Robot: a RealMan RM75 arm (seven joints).
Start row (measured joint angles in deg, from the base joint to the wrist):
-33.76, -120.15, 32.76, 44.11, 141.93, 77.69, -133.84
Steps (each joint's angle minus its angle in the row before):
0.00, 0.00, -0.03, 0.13, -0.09, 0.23, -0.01
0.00, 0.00, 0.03, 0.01, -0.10, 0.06, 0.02
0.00, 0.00, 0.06, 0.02, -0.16, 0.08, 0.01
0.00, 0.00, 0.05, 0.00, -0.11, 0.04, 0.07
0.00, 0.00, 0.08, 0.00, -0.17, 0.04, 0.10
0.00, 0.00, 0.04, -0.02, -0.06, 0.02, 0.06
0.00, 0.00, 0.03, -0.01, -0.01, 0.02, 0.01
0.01, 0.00, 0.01, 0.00, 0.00, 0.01, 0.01
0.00, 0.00, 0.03, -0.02, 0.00, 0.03, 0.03
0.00, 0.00, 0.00, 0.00, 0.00, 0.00, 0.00
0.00, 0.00, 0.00, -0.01, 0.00, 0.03, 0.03
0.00, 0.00, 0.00, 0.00, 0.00, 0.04, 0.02
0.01, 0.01, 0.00, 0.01, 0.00, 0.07, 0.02
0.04, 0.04, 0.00, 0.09, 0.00, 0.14, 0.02
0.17, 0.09, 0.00, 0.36, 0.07, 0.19, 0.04
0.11, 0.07, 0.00, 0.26, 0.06, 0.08, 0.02
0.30, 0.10, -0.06, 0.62, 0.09, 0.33, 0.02
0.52, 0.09, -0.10, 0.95, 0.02, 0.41, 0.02
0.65, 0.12, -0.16, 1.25, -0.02, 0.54, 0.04
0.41, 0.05, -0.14, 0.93, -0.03, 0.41, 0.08
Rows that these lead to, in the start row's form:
-33.76, -120.15, 32.73, 44.24, 141.84, 77.92, -133.85
-33.76, -120.15, 32.76, 44.25, 141.74, 77.98, -133.83
-33.76, -120.15, 32.82, 44.27, 141.58, 78.06, -133.82
-33.76, -120.15, 32.87, 44.27, 141.47, 78.10, -133.75
-33.76, -120.15, 32.95, 44.27, 141.30, 78.14, -133.65
-33.76, -120.15, 32.99, 44.25, 141.24, 78.16, -133.59
-33.76, -120.15, 33.02, 44.24, 141.23, 78.18, -133.58
-33.75, -120.15, 33.03, 44.24, 141.23, 78.19, -133.57
-33.75, -120.15, 33.06, 44.22, 141.23, 78.22, -133.54
-33.75, -120.15, 33.06, 44.22, 141.23, 78.22, -133.54
-33.75, -120.15, 33.06, 44.21, 141.23, 78.25, -133.51
-33.75, -120.15, 33.06, 44.21, 141.23, 78.29, -133.49
-33.74, -120.14, 33.06, 44.22, 141.23, 78.36, -133.47
-33.70, -120.10, 33.06, 44.31, 141.23, 78.50, -133.45
-33.53, -120.01, 33.06, 44.67, 141.30, 78.69, -133.41
-33.42, -119.94, 33.06, 44.93, 141.36, 78.77, -133.39
-33.12, -119.84, 33.00, 45.55, 141.45, 79.10, -133.37
-32.60, -119.75, 32.90, 46.50, 141.47, 79.51, -133.35
-31.95, -119.63, 32.74, 47.75, 141.45, 80.05, -133.31
-31.54, -119.58, 32.60, 48.68, 141.42, 80.46, -133.23

